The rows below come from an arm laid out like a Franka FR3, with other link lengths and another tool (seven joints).
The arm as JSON. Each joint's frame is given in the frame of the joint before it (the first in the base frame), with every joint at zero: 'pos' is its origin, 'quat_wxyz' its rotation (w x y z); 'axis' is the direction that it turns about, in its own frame. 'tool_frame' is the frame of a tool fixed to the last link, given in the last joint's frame.
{
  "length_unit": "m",
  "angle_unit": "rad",
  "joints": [
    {
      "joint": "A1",
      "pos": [
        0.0,
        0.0,
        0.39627
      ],
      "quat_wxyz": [
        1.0,
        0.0,
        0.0,
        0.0
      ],
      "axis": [
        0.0,
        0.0,
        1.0
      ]
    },
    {
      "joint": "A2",
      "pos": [
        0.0,
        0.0,
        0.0
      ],
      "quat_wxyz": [
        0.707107,
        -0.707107,
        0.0,
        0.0
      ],
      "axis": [
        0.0,
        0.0,
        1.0
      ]
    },
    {
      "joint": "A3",
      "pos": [
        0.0,
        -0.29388,
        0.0
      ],
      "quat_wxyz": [
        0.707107,
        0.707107,
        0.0,
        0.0
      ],
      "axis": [
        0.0,
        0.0,
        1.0
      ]
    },
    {
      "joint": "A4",
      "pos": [
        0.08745,
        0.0,
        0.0
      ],
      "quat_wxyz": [
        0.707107,
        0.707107,
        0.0,
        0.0
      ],
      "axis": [
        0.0,
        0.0,
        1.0
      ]
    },
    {
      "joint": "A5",
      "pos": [
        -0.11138,
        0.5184,
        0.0
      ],
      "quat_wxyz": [
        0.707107,
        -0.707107,
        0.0,
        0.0
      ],
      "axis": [
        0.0,
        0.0,
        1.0
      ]
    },
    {
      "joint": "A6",
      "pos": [
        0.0,
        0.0,
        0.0
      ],
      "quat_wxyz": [
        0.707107,
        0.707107,
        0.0,
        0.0
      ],
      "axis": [
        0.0,
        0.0,
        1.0
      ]
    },
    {
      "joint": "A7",
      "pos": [
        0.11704,
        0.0,
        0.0
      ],
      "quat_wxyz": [
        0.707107,
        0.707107,
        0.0,
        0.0
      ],
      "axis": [
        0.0,
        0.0,
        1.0
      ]
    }
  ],
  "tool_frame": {
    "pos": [
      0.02,
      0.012,
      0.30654
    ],
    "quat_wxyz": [
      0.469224,
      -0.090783,
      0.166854,
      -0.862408
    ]
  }
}
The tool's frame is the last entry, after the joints.
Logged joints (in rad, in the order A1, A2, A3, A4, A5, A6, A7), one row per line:
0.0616 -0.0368 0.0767 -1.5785 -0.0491 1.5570 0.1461
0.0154 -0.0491 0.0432 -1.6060 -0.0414 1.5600 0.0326
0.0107 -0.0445 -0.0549 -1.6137 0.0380 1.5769 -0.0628
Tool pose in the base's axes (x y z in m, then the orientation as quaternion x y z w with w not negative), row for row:
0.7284 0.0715 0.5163 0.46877 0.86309 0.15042 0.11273
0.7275 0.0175 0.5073 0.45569 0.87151 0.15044 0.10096
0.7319 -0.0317 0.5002 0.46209 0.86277 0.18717 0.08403
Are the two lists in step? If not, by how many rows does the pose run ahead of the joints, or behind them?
They are in step.
